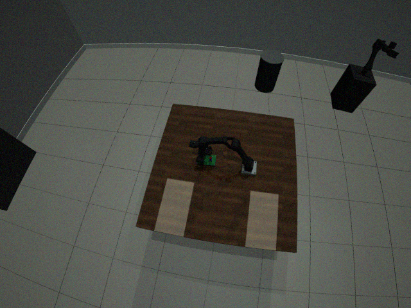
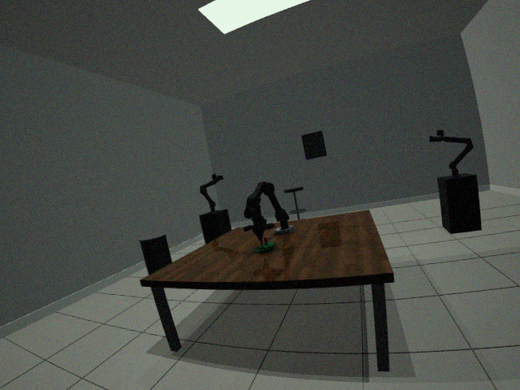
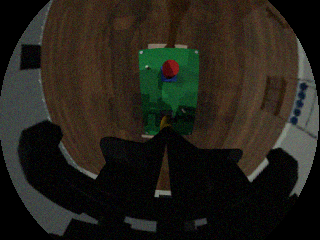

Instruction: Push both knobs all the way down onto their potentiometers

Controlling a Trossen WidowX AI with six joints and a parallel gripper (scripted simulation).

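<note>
Now: gripper tip 1 cm above the yellow knob. From my gripper tip the other things lie so: red knob (7 cm behind, 2 cm below, 1 cm to the right).
</note>
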